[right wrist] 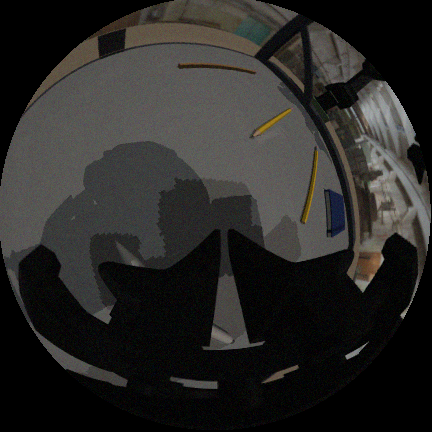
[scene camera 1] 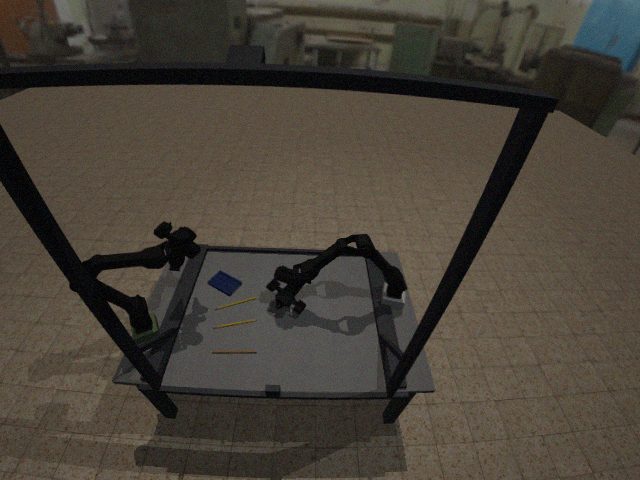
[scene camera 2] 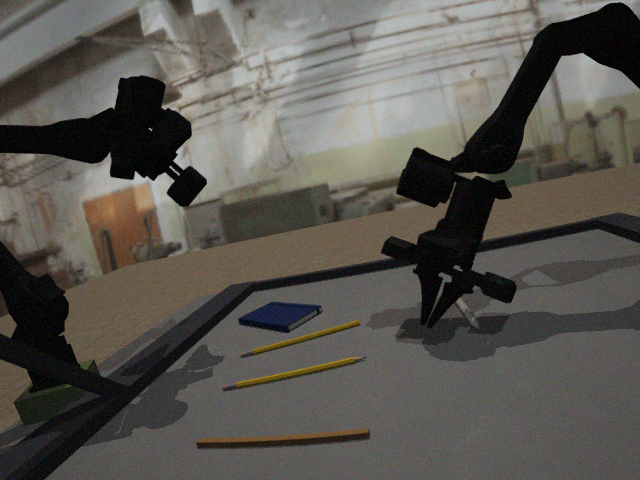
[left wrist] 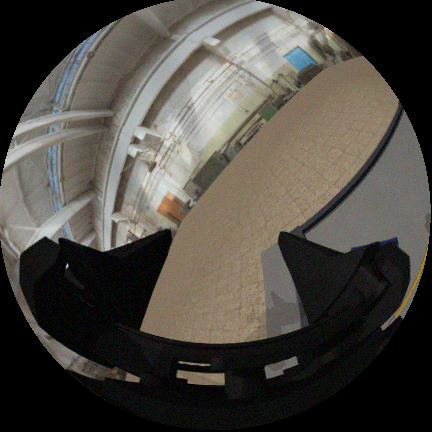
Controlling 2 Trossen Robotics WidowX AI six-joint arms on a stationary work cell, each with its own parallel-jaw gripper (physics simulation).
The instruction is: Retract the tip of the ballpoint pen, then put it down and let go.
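Seen in the pictures: left gripper, fingertip midpoint: (scene camera 2: 171, 167) (left wrist: 226, 236); right gripper, fingertip midpoint: (right wrist: 223, 234) (scene camera 1: 276, 308) (scene camera 2: 425, 326); left arm's base, link origin: (right wrist: 320, 104) (scene camera 1: 143, 325); right arm's base, link origin: (scene camera 1: 394, 292).
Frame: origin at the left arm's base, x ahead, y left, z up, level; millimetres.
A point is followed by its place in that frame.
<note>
The ballpoint pen (scene camera 2: 467, 312) @(x 592, y -175, z -29 mm) (right wrist: 222, 334) @(x 622, y -109, z -30 mm) is light grey-white and lies slantwise near the table, partly covered by the right gripper's dark fingers. Its conical end points down and towards the front of scene camera 2; whether the tip is out is too small to tell. My right gripper (scene camera 2: 426, 325) @(x 536, y -151, z -36 mm) (right wrist: 223, 234) @(x 536, y -151, z -36 mm) is shut low over the table, with a thin gap between its fingertips. The pen's other end shows through the opening at the base of the fingers, but the pen is not clamped between them. My left gripper (left wrist: 226, 236) @(x 259, y 177, z 283 mm) is wide open and empty, high near the table's left edge.
A blue notebook (scene camera 1: 224, 282) @(x 379, y 94, z -28 mm) (scene camera 2: 279, 316) @(x 377, y 72, z -28 mm) (right wrist: 336, 212) @(x 393, y 75, z -28 mm), two yellow pencils (scene camera 2: 305, 338) @(x 390, y -44, z -36 mm) (scene camera 2: 297, 373) @(x 349, y -144, z -35 mm) and an orange-brown stick (scene camera 1: 234, 352) @(x 295, y -265, z -35 mm) (scene camera 2: 284, 439) @(x 302, y -268, z -33 mm) lie left of the right gripper in the scene views. Dark frame posts rise at the table's sides.
</note>
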